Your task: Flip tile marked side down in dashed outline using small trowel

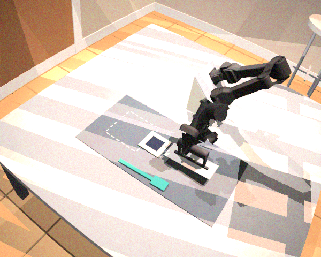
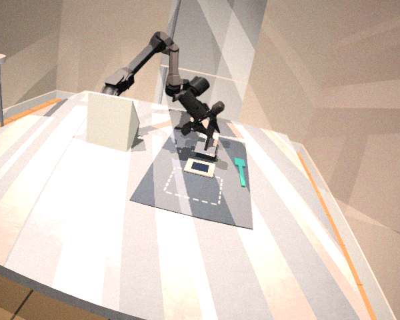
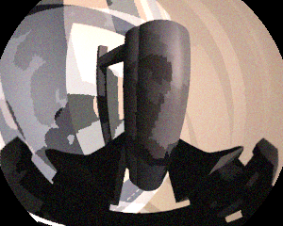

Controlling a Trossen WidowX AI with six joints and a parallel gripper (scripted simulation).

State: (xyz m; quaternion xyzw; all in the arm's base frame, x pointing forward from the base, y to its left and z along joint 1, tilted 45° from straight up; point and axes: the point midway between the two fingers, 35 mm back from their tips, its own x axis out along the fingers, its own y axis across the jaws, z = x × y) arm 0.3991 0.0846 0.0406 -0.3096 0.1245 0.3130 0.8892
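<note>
My gripper tip is now 10 cm to the left of the grey mat, 10 cm above it and 2 cm past it. From my gripper tip the other things lie so: teal trowel 12 cm ahead, 8 cm to the right, 8 cm below; tile 14 cm to the right, 8 cm below, 3 cm behind.
</note>
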